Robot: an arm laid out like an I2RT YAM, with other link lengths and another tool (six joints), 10 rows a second.
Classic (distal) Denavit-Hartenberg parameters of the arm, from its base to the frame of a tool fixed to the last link. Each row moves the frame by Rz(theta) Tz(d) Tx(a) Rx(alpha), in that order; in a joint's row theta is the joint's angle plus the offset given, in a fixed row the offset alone. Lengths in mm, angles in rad.
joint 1: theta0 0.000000; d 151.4; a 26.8; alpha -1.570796
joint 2: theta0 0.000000; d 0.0; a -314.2; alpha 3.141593
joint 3: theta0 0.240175; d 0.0; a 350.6; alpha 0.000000
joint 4: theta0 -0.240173; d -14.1; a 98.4; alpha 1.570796
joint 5: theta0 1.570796; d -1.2; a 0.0; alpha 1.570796
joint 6: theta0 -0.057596; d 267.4; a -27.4; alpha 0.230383
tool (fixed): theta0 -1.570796; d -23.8; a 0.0; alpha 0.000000
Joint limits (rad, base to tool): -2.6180..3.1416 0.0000..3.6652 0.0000..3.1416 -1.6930..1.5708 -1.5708..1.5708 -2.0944..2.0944
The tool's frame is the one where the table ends.
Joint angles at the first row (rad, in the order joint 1, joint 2, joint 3, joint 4, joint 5, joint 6):
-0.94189 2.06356 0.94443 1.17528 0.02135 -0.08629
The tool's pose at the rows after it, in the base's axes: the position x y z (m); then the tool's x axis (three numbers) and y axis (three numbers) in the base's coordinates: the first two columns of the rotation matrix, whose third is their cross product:
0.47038, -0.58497, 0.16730, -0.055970, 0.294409, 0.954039, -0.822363, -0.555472, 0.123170
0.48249, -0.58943, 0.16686, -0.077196, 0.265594, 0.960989, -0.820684, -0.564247, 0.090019
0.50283, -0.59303, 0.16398, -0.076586, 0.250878, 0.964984, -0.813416, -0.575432, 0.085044
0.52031, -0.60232, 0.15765, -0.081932, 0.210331, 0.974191, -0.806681, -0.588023, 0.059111
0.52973, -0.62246, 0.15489, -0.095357, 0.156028, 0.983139, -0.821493, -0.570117, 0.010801
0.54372, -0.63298, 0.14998, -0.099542, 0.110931, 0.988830, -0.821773, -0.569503, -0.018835
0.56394, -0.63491, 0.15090, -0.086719, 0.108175, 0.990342, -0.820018, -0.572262, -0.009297
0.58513, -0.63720, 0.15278, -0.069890, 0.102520, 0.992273, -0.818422, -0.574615, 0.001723
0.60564, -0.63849, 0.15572, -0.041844, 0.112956, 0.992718, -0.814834, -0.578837, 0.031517
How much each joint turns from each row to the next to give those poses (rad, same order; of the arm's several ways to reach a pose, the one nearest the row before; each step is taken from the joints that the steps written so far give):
0.00537 0.01604 0.02740 -0.01934 0.01284 0.01861
0.01066 0.01640 0.04100 -0.03756 0.00523 0.03369
0.02090 0.03089 0.05944 -0.04250 0.00890 0.00539
0.00894 0.03360 0.07238 -0.07042 -0.00281 0.02752
0.00018 0.03300 0.08870 -0.09223 0.02318 0.05108
0.00645 0.03092 0.07589 -0.08023 0.00489 0.03255
0.02297 0.02934 0.06607 -0.04657 0.02026 -0.00697
0.02293 0.03003 0.07607 -0.06073 0.02087 -0.00746
0.02214 0.03089 0.07454 -0.05174 0.01980 -0.02679

